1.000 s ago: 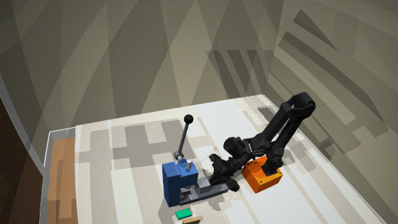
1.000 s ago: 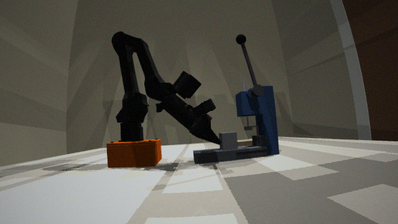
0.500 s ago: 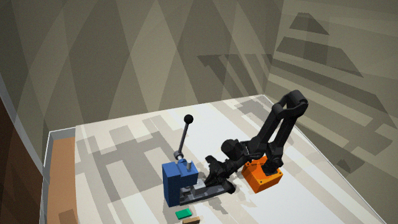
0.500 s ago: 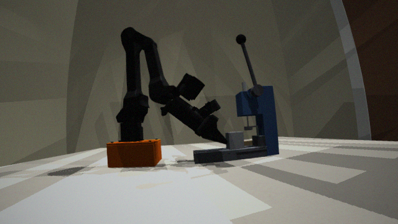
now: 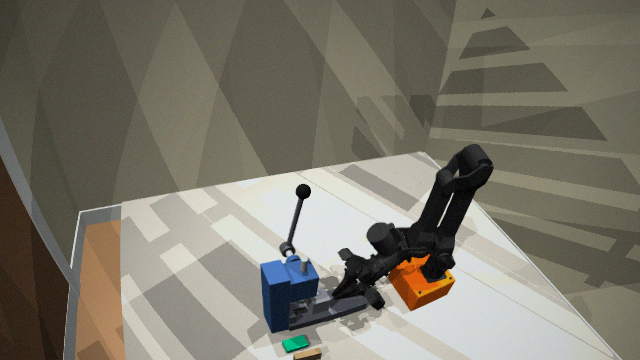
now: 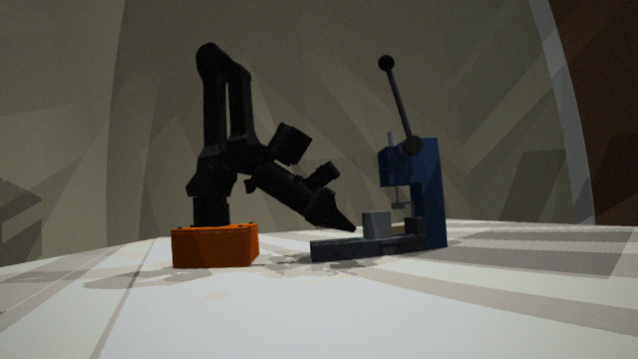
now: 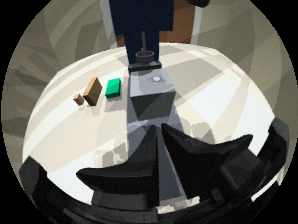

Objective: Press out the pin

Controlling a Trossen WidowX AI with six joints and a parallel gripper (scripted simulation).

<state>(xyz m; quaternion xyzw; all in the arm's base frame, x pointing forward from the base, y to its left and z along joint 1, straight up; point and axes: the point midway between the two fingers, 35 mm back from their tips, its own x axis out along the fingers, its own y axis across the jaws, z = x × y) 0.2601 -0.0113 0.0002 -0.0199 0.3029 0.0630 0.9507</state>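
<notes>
The round pin lies 40 mm ahead of my gripper tip and 20 mm above it. The rest, counted from my gripper tip: punch 100 mm above, 90 mm ahead, 10 mm to the left; green tile 120 mm ahead, 100 mm to the left, 40 mm below; tan piece 150 mm to the left, 100 mm ahead, 30 mm below.
</notes>
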